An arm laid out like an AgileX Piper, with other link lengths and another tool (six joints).
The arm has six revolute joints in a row. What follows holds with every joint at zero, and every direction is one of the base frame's. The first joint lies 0.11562 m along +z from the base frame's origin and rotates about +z. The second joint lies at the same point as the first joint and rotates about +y. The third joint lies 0.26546 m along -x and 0.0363 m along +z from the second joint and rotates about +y. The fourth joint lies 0.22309 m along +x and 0.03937 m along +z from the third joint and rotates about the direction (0.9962, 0, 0.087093). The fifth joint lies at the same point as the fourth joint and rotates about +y. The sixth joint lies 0.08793 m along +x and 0.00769 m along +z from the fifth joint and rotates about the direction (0.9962, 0, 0.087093). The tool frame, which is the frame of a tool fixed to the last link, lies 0.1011 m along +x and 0.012 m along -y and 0.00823 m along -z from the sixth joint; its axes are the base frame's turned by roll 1.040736, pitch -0.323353 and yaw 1.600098 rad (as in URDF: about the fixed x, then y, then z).
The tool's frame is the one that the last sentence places.
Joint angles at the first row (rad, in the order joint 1, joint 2, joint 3, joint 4, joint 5, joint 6):
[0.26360 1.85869 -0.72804 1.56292 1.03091 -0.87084]
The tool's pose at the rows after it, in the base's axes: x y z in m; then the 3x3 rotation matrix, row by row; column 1 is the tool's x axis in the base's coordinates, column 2 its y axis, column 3 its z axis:
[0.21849 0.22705 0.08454], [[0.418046 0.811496 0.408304], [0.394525 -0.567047 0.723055], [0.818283 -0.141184 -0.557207]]
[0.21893 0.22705 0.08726], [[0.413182 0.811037 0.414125], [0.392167 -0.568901 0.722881], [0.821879 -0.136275 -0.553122]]
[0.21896 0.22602 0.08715], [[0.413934 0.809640 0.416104], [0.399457 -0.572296 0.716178], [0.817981 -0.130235 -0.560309]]
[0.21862 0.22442 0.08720], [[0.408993 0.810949 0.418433], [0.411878 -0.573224 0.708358], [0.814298 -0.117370 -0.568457]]
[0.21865 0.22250 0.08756], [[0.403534 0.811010 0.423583], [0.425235 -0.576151 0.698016], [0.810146 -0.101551 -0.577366]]
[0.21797 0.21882 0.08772], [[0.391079 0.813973 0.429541], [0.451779 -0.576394 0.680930], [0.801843 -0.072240 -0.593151]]
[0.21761 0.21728 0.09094], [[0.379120 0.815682 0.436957], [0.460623 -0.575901 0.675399], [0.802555 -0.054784 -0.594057]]
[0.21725 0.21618 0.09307], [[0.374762 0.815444 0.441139], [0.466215 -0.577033 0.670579], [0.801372 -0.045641 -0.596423]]
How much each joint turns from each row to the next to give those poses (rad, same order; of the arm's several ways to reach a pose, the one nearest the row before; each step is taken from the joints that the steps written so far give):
[0.00002 -0.01137 -0.00001 0.00000 0.00000 0.00409]
[-0.00002 -0.01064 -0.00001 -0.00001 -0.00158 0.00389]
[0.00001 -0.00652 0.00000 -0.00852 -0.00963 0.01054]
[0.00001 -0.01052 0.00003 -0.01500 -0.01241 0.01094]
[-0.00004 -0.01345 -0.00001 -0.01627 -0.01574 0.01356]
[0.00001 -0.02238 -0.00002 -0.03418 -0.02529 0.02283]
[0.00003 -0.02117 0.00002 -0.01675 -0.00942 0.01356]
[-0.00001 -0.01426 -0.00002 -0.01233 -0.00645 0.01371]

